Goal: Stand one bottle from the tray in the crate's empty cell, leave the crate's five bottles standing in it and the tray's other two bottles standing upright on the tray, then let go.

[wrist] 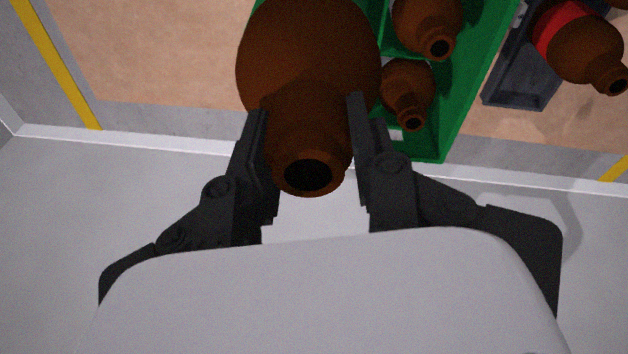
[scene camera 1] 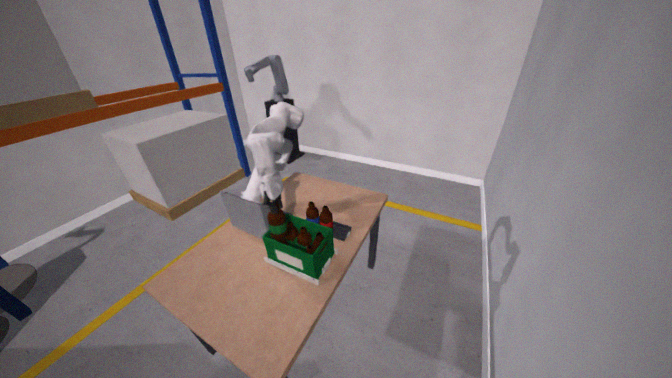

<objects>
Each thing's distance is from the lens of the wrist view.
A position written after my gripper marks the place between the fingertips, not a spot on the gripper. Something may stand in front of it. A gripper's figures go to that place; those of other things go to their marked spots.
my gripper [wrist: 312, 127]: 0.14 m
green-labelled bottle [wrist: 299, 68]: 0.13 m
</objects>
